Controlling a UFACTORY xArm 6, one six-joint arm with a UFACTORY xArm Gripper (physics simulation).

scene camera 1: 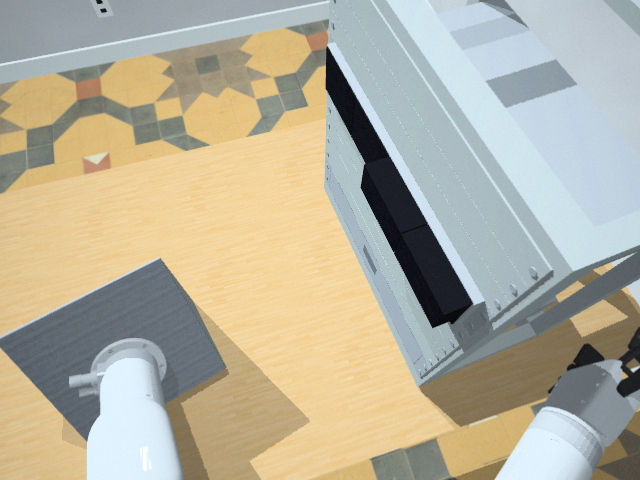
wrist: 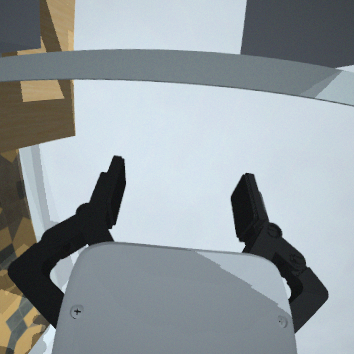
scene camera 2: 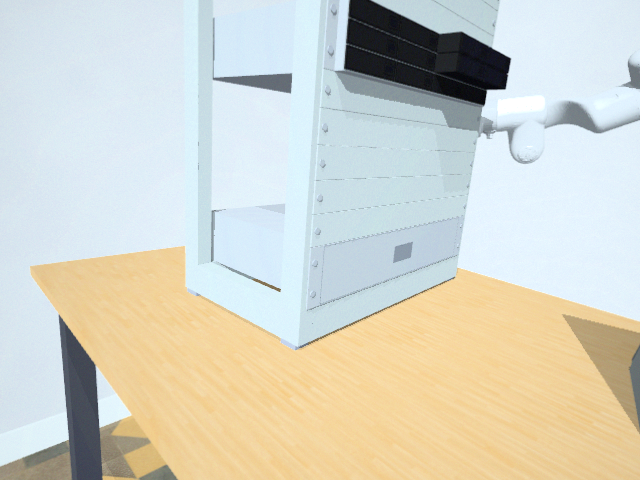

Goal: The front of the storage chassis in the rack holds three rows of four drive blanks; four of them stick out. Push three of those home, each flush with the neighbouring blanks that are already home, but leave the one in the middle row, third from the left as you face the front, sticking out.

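Frame: origin at the arm's base, x ahead, y left, z up, level; centimetres.
Where they show: gripper, between the fingertips: (scene camera 1: 621,343) (wrist: 181,177); arm's base, origin of its link: (scene camera 1: 129,368).
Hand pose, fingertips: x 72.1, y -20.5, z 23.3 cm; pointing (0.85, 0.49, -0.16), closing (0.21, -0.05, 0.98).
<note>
Each offset is from my fingertips to the top centre of the thing. "spot": to the spot under its first point. Level surfaces: height alone.
The storage chassis (scene camera 1: 478,302) (scene camera 2: 339,38) sits in the upper rack. Its black blanks form three rows of four. In the top row, the third blank {dx -21.8, dy +24.2, dz +12.1 cm} (scene camera 1: 393,193) (scene camera 2: 448,43) and the fourth blank {dx -20.6, dy +13.3, dz +12.1 cm} (scene camera 1: 436,273) stick out at the right end. Below them, the middle-row third blank {dx -21.8, dy +24.2, dz +9.2 cm} (scene camera 2: 447,64) and its right neighbour also stick out; the seam between these two is hard to see. The left two columns and the bottom row {spot: dx -26.7, dy +46.5, dz +5.2 cm} (scene camera 2: 369,62) look flush. My gripper (scene camera 1: 613,342) (wrist: 181,177) is open and empty, beside the rack's right side, apart from the blanks. The rack hides the fingers in scene camera 2.
The rack (scene camera 1: 560,248) (scene camera 2: 302,180) stands on a wooden table {dz -33.7 cm} (scene camera 1: 248,206) (scene camera 2: 336,403). A grey rack bar (wrist: 150,65) crosses above the fingertips in the wrist view. A grey plate (scene camera 1: 170,304) carries the arm's base in front of the rack. The white arm (scene camera 2: 522,111) passes the rack's right side.
</note>
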